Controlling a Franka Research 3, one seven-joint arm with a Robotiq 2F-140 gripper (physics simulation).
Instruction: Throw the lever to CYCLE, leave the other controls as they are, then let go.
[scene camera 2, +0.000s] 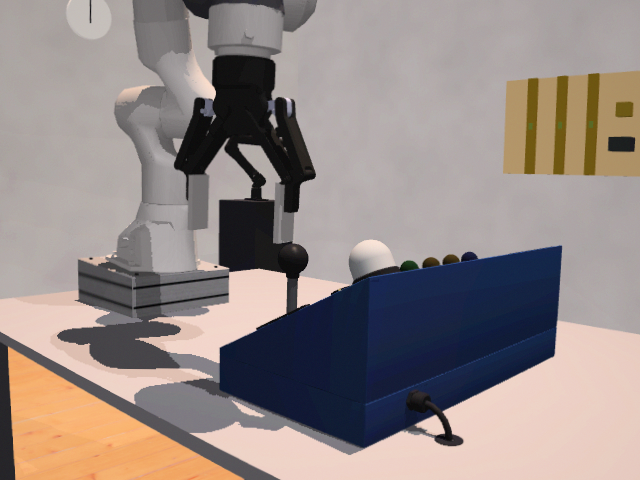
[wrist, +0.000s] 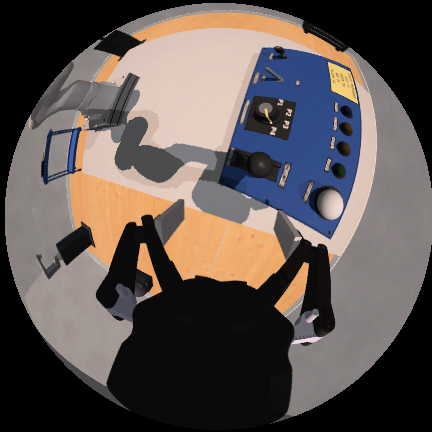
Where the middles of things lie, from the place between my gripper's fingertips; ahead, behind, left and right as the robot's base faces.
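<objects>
The lever (scene camera 2: 293, 258) is 7 cm to the left of my hand, 2 cm ahead of it and 7 cm below it. And there's a blue console (scene camera 2: 398, 346) too, that one's 25 cm to the left of my hand, 12 cm ahead of it and 11 cm below it.
</objects>
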